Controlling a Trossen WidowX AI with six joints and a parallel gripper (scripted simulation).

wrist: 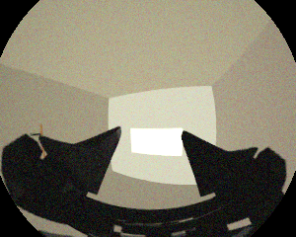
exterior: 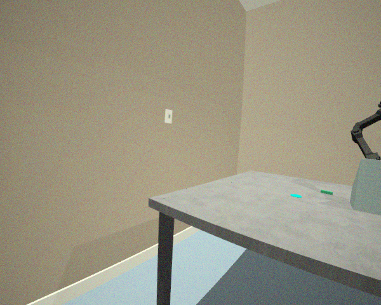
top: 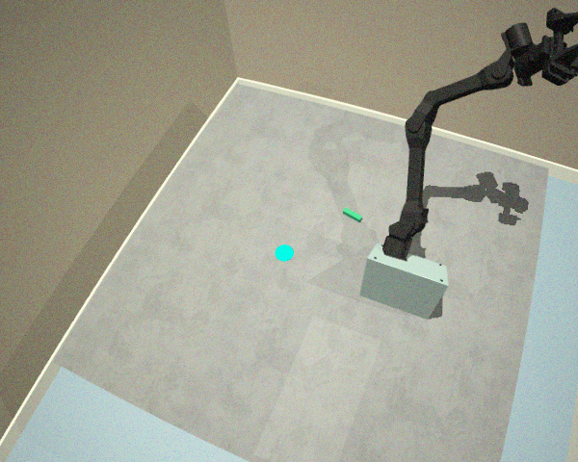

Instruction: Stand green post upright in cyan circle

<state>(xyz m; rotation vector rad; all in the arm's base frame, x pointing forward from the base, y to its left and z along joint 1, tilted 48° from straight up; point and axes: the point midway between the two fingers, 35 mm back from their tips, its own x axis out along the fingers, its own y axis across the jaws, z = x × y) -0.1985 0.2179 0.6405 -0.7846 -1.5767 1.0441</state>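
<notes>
My gripper tip is now 73 cm above the green post, 45 cm short of it and 11 cm to the right of it. Also, from my gripper tip: cyan circle (74 cm below, 63 cm ahead, 30 cm to the left).
</notes>
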